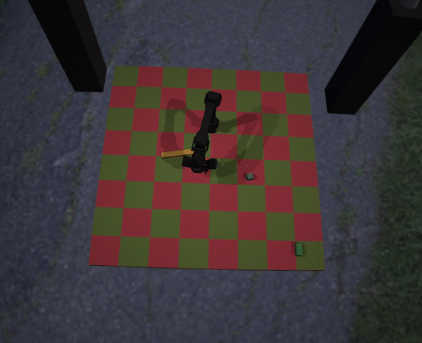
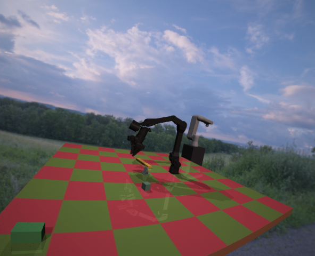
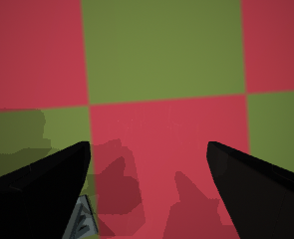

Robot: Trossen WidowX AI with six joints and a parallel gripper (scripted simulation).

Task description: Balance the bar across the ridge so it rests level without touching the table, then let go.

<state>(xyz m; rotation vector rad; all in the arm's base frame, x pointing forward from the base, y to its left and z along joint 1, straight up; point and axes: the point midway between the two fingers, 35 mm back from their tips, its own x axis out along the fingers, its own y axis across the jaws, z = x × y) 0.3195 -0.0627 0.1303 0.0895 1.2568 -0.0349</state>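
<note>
The orange bar lies 150 mm behind my gripper tip, 130 mm to the right of it and 90 mm below it. The rest, counted from my gripper tip: dark green cube (300 mm to the left, 80 mm below, 10 mm behind).
</note>
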